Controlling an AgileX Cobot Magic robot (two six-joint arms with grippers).
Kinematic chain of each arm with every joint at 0, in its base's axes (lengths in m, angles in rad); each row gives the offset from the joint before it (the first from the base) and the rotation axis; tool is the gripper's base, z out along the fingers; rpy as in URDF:
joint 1: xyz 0 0 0.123 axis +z
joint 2: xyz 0 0 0 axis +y
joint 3: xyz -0.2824 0 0.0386 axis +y
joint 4: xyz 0.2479 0 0.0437 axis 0.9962 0 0.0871
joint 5: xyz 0 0 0 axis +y
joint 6: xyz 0.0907 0 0.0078 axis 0.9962 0 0.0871
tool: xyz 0 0 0 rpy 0 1.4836 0
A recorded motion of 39 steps. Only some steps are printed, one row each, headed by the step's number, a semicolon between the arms.
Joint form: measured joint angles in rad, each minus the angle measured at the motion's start. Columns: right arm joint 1, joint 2, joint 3, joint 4, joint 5, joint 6; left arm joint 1, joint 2, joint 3, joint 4, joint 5, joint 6.
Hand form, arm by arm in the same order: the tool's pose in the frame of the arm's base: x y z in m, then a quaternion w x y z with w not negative. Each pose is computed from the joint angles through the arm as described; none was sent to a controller.
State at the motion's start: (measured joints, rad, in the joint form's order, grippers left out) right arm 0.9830 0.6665 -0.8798 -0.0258 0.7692 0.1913; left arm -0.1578 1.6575 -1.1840 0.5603 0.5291 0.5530
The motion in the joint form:
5: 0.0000 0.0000 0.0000 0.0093 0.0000 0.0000; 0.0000 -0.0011 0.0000 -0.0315 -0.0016 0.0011
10: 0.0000 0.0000 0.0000 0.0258 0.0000 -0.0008; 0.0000 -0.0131 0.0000 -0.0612 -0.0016 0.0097
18: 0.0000 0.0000 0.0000 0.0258 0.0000 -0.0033; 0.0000 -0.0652 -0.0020 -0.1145 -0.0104 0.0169
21: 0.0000 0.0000 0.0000 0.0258 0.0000 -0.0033; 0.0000 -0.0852 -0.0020 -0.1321 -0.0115 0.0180
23: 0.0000 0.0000 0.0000 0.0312 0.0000 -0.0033; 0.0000 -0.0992 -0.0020 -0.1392 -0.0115 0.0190
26: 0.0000 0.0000 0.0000 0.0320 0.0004 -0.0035; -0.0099 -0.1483 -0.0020 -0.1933 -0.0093 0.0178
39: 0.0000 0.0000 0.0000 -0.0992 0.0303 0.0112; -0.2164 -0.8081 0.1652 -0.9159 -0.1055 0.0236
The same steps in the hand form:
5: 0.0652 0.0960 0.3819 0.44030 -0.33039 0.78528 0.28340; 0.3603 -0.0339 0.2609 0.26694 0.47878 0.79655 0.25500
10: 0.0644 0.0966 0.3819 0.43601 -0.32883 0.78596 0.28988; 0.3582 -0.0347 0.2646 0.27441 0.47293 0.79977 0.24781
18: 0.0644 0.0966 0.3819 0.43637 -0.32981 0.78555 0.28934; 0.3505 -0.0360 0.2831 0.30708 0.45482 0.80108 0.23900
21: 0.0644 0.0966 0.3819 0.43637 -0.32981 0.78555 0.28934; 0.3472 -0.0363 0.2899 0.31812 0.44802 0.80149 0.23600
23: 0.0641 0.0968 0.3819 0.43492 -0.32919 0.78581 0.29152; 0.3447 -0.0362 0.2946 0.32486 0.44466 0.80072 0.23577
26: 0.0640 0.0968 0.3818 0.43459 -0.32922 0.78591 0.29170; 0.3349 -0.0402 0.3103 0.35255 0.42790 0.80234 0.22103
39: 0.0704 0.0909 0.3799 0.45661 -0.33992 0.78807 0.23432; 0.1522 -0.0738 0.4324 0.64836 0.27626 0.70311 -0.09460

